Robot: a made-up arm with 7 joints. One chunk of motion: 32 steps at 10 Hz.
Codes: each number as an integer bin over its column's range. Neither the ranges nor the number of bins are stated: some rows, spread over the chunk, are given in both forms.
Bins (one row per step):
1: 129 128 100 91 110 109 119
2: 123 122 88 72 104 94 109
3: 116 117 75 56 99 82 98
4: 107 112 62 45 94 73 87
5: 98 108 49 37 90 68 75
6: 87 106 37 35 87 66 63
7: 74 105 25 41 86 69 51
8: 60 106 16 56 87 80 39
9: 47 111 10 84 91 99 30
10: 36 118 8 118 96 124 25
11: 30 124 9 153 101 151 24
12: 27 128 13 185 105 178 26
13: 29 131 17 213 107 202 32
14: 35 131 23 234 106 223 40
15: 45 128 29 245 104 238 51
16: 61 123 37 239 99 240 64
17: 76 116 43 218 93 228 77
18: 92 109 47 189 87 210 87
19: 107 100 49 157 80 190 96
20: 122 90 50 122 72 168 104
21: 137 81 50 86 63 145 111
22: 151 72 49 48 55 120 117
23: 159 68 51 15 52 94 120
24: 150 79 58 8 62 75 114
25: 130 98 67 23 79 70 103
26: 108 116 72 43 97 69 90
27: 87 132 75 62 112 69 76
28: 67 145 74 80 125 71 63
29: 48 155 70 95 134 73 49
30: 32 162 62 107 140 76 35
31: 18 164 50 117 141 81 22
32: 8 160 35 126 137 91 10
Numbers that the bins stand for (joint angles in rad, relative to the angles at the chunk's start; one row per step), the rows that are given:
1: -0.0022 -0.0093 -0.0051 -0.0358 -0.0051 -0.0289 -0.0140
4: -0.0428 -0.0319 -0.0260 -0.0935 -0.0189 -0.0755 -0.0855
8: -0.1294 -0.0404 -0.0512 -0.0797 -0.0249 -0.0665 -0.1928
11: -0.1847 -0.0149 -0.0551 0.0420 -0.0129 0.0254 -0.2264
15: -0.1571 -0.0093 -0.0441 0.1575 -0.0103 0.1380 -0.1660
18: -0.0704 -0.0361 -0.0342 0.0872 -0.0249 0.1018 -0.0855
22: 0.0383 -0.0884 -0.0331 -0.0898 -0.0525 -0.0147 -0.0185
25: -0.0004 -0.0516 -0.0232 -0.1211 -0.0318 -0.0794 -0.0498
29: -0.1515 0.0288 -0.0216 -0.0308 0.0156 -0.0755 -0.1705
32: -0.2253 0.0359 -0.0408 0.0081 0.0182 -0.0522 -0.2576
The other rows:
2: -0.0133 -0.0178 -0.0117 -0.0596 -0.0103 -0.0484 -0.0364
3: -0.0262 -0.0248 -0.0188 -0.0797 -0.0146 -0.0639 -0.0609
5: -0.0594 -0.0375 -0.0331 -0.1036 -0.0224 -0.0820 -0.1124
6: -0.0796 -0.0404 -0.0397 -0.1061 -0.0249 -0.0846 -0.1392
7: -0.1036 -0.0418 -0.0463 -0.0985 -0.0258 -0.0807 -0.1660
9: -0.1534 -0.0333 -0.0545 -0.0446 -0.0215 -0.0419 -0.2129
10: -0.1736 -0.0234 -0.0556 -0.0019 -0.0172 -0.0095 -0.2241
12: -0.1902 -0.0093 -0.0529 0.0822 -0.0094 0.0604 -0.2219
13: -0.1865 -0.0051 -0.0507 0.1173 -0.0077 0.0914 -0.2085
14: -0.1755 -0.0051 -0.0474 0.1436 -0.0085 0.1186 -0.1906
16: -0.1276 -0.0164 -0.0397 0.1499 -0.0146 0.1406 -0.1369
17: -0.0999 -0.0262 -0.0364 0.1236 -0.0198 0.1251 -0.1079
19: -0.0428 -0.0488 -0.0331 0.0470 -0.0310 0.0759 -0.0654
20: -0.0151 -0.0629 -0.0325 0.0031 -0.0379 0.0474 -0.0475
21: 0.0125 -0.0756 -0.0325 -0.0421 -0.0456 0.0176 -0.0319
23: 0.0531 -0.0940 -0.0320 -0.1312 -0.0551 -0.0484 -0.0118
24: 0.0365 -0.0785 -0.0282 -0.1400 -0.0465 -0.0729 -0.0252
26: -0.0409 -0.0262 -0.0205 -0.0960 -0.0163 -0.0807 -0.0788
27: -0.0796 -0.0036 -0.0188 -0.0722 -0.0034 -0.0807 -0.1101
28: -0.1165 0.0147 -0.0194 -0.0496 0.0078 -0.0781 -0.1392
30: -0.1810 0.0387 -0.0260 -0.0157 0.0208 -0.0716 -0.2018
31: -0.2068 0.0415 -0.0325 -0.0032 0.0216 -0.0652 -0.2308

